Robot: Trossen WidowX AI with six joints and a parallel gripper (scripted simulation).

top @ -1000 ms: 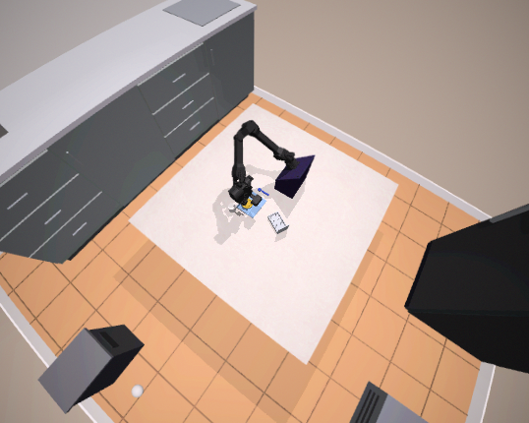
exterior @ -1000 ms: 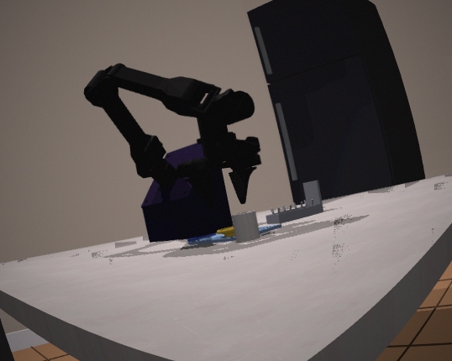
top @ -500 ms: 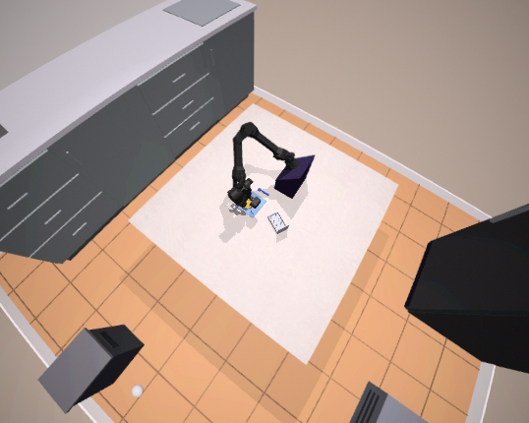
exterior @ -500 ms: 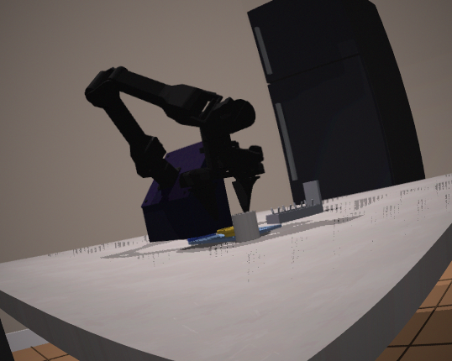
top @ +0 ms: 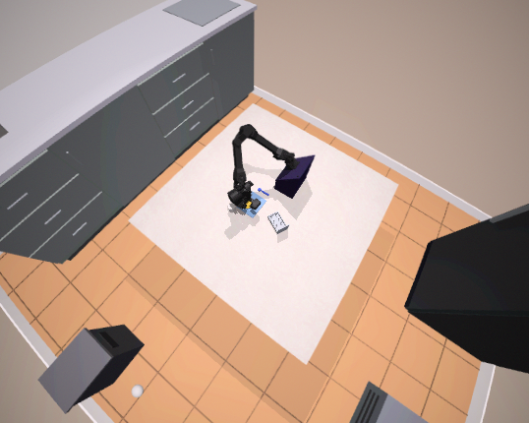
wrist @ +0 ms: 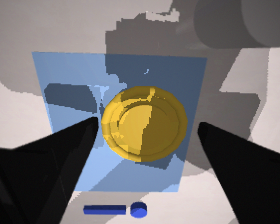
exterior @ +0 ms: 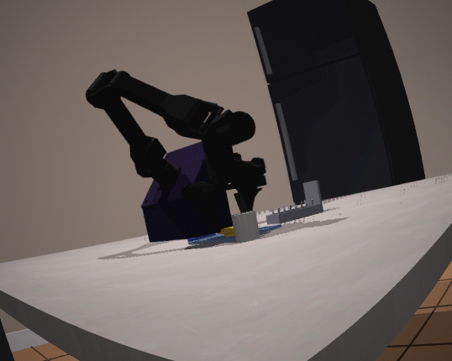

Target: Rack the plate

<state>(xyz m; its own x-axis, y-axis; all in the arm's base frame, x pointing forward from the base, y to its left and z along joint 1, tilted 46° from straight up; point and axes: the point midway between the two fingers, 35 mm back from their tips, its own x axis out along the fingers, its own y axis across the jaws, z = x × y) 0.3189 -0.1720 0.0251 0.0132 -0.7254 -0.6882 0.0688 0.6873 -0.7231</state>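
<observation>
Right now my gripper tip is right at the yellow plate. From my gripper tip the other things lie so: blue spoon 140 mm behind, 30 mm to the left, 20 mm below; grey dish rack 230 mm to the left; pale cup 80 mm ahead, 50 mm to the right, 10 mm above.
</observation>
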